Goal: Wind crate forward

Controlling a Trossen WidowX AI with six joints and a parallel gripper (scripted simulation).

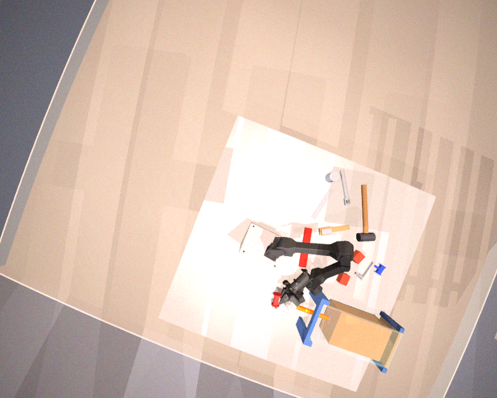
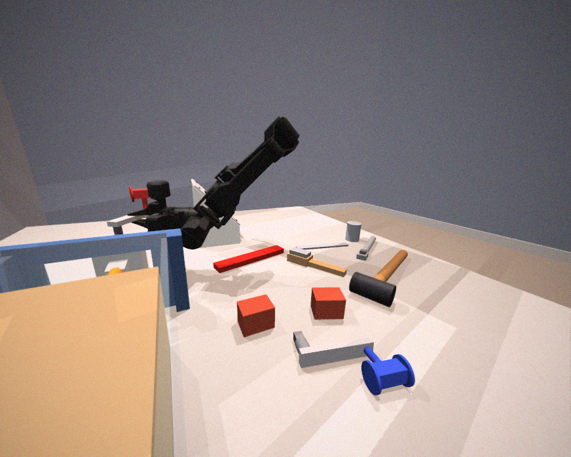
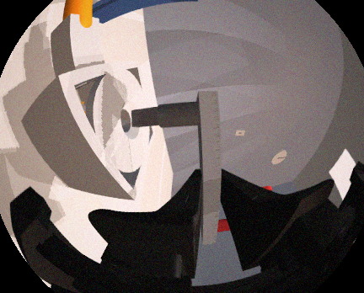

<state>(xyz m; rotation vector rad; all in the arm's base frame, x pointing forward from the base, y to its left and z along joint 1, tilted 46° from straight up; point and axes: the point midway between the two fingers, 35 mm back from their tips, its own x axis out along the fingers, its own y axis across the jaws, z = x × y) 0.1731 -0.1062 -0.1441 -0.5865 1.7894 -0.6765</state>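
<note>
Now: the red knob 40 mm behind my gripper tip, 40 mm above it and 30 mm to the left of it. The rest, counted from my gripper tip: winch 110 mm below, 30 mm to the right, 30 mm ahead; then blue steel frame 200 mm ahead, 40 mm below; then winch handle 20 mm to the left, 10 mm behind, 10 mm above.
</note>
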